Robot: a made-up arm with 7 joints. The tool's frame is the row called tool. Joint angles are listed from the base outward. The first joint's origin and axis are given. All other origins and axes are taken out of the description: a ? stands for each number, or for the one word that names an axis. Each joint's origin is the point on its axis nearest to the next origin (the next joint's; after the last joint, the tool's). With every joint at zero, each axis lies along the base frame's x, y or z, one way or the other. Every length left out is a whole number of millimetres.
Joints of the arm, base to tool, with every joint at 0 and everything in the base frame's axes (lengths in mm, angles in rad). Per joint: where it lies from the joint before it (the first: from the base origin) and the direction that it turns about. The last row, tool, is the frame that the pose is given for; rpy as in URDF.
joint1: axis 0 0 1 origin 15 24 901
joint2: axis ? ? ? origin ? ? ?
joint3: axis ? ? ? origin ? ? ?
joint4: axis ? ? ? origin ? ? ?
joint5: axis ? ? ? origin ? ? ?
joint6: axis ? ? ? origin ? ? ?
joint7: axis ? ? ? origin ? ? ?
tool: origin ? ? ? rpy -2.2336 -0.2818 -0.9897
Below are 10 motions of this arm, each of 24 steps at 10 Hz.
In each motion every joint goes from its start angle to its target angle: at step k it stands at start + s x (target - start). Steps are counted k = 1, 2, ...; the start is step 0. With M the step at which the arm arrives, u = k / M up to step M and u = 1 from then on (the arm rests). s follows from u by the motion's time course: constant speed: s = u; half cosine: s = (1 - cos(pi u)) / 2; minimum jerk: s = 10 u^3 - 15 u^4 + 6 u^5.
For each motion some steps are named. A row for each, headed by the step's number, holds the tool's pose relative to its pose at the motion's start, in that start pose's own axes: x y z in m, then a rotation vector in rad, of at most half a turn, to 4 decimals.
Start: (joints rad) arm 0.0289 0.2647 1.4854 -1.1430 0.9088 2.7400 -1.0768
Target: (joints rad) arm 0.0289 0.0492 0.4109 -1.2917 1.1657 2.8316 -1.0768
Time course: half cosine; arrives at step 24
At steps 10, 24:
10: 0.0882 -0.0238 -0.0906 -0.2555 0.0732 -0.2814
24: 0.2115 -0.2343 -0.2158 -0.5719 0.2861 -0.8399

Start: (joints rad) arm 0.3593 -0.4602 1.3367 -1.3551 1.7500 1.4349 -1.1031
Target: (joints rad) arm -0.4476 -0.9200 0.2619 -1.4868 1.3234 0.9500 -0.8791
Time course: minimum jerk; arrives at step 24
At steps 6, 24:
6: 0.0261 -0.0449 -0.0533 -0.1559 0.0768 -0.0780
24: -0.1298 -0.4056 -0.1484 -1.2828 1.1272 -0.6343

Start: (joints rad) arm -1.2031 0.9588 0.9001 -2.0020 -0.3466 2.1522 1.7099
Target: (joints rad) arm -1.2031 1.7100 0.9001 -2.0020 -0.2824 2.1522 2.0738
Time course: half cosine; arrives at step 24
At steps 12, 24:
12: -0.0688 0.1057 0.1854 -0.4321 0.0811 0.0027
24: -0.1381 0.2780 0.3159 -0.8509 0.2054 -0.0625

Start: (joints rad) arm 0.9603 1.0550 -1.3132 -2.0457 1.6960 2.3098 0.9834
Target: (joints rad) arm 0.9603 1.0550 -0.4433 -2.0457 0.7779 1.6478 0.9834
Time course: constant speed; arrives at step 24
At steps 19, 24:
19: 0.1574 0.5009 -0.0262 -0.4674 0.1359 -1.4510
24: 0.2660 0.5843 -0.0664 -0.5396 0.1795 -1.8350

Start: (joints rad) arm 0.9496 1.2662 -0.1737 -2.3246 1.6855 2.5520 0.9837
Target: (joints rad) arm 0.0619 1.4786 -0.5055 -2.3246 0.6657 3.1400 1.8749
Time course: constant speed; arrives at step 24
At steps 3, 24:
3: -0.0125 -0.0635 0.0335 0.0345 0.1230 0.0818
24: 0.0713 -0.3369 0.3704 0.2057 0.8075 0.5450

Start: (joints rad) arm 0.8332 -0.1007 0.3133 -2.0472 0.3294 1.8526 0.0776
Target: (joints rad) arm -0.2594 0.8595 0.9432 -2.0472 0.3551 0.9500 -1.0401
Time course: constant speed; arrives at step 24
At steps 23, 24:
23: 0.2711 0.4699 0.1505 0.4553 -1.5110 0.8309
24: 0.2748 0.4834 0.1436 0.5500 -1.5658 0.8503

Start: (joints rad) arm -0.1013 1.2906 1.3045 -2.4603 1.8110 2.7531 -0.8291
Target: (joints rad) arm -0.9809 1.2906 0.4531 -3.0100 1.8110 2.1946 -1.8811
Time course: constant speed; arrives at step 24
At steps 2, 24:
2: 0.0407 -0.0172 -0.0253 0.0634 -0.0162 0.0135
24: 0.2680 0.1252 -0.3326 1.0002 -0.0548 0.3154

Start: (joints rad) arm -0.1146 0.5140 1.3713 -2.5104 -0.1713 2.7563 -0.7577
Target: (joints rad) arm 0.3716 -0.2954 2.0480 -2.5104 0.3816 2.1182 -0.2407
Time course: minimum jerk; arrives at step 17
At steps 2, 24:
2: -0.0014 -0.0058 0.0090 -0.0054 -0.0092 0.0035
24: -0.5503 -0.1823 0.4696 -0.7600 -0.5647 0.0636

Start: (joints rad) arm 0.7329 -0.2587 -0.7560 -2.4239 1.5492 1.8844 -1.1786
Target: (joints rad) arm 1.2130 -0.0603 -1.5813 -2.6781 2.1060 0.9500 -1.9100
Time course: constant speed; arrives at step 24
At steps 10, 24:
10: 0.0391 0.0682 -0.0468 0.3734 -0.0646 0.1135
24: 0.0671 0.1012 -0.0625 1.0251 -0.1525 -0.1473

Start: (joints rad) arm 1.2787 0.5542 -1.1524 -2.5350 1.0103 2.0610 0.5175
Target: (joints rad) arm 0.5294 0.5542 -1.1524 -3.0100 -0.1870 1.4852 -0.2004
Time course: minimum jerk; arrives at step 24
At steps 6, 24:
6: 0.0390 0.0081 0.0307 -0.0892 0.0080 -0.0962
24: 0.3533 0.2520 0.0839 -1.2484 -0.5262 -0.4009

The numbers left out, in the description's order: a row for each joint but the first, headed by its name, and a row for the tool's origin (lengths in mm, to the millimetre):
joint2: axis 0 1 0, xyz -30 -10 0
joint3: axis 0 0 1, xyz -5 0 500
joint4: axis 0 -1 0, xyz 141 7 0
joint5: axis 0 0 1, xyz -85 0 337
joint6: axis 0 -1 0, xyz 24 -11 0
joint7: axis 0 0 -1, xyz 179 0 8
tool: xyz -18 24 0

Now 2 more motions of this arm.
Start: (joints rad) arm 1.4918 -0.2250 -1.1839 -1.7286 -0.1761 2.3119 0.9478
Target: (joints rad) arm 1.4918 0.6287 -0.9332 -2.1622 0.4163 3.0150 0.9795
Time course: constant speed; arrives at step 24
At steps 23, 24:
23: -0.3872 0.4189 -0.0799 0.0217 0.0616 -0.2500
24: -0.3911 0.4420 -0.0834 0.0280 0.0754 -0.2669

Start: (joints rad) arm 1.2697 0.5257 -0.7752 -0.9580 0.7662 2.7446 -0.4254
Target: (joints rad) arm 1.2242 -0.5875 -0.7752 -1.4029 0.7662 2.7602 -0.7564
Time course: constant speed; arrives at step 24
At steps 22, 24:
22: 0.5139 -0.2697 -0.4629 0.3150 0.5104 -0.0286
24: 0.5361 -0.2800 -0.5237 0.3474 0.5531 -0.0272

